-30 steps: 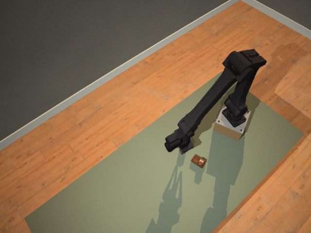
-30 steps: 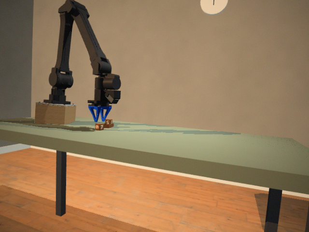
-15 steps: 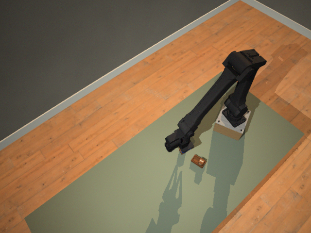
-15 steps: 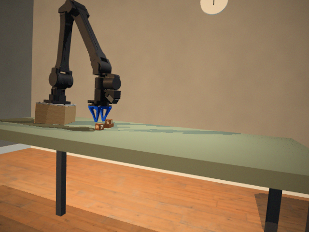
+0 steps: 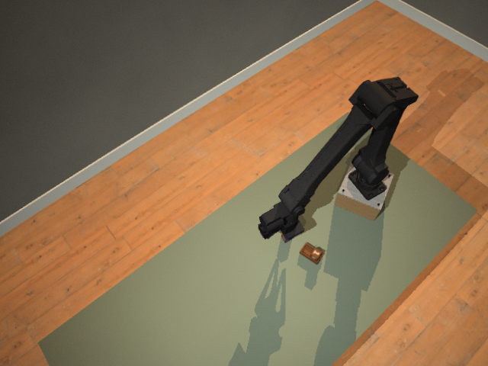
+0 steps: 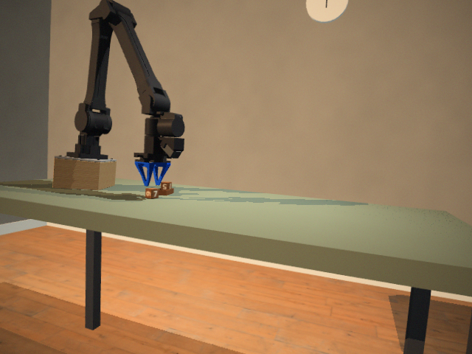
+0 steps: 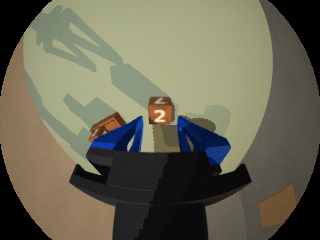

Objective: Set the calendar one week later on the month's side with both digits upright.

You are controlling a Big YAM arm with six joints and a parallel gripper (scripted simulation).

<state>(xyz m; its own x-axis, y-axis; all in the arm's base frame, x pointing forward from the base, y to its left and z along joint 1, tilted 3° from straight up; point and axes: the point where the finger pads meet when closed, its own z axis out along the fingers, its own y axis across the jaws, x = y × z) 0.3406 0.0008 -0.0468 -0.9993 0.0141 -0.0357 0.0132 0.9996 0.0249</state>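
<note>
Now: hand 30 mm above the brown digit cube. From my hand the other things lie so: brown tray (100 mm to the left, 40 mm below, 40 mm behind).
</note>
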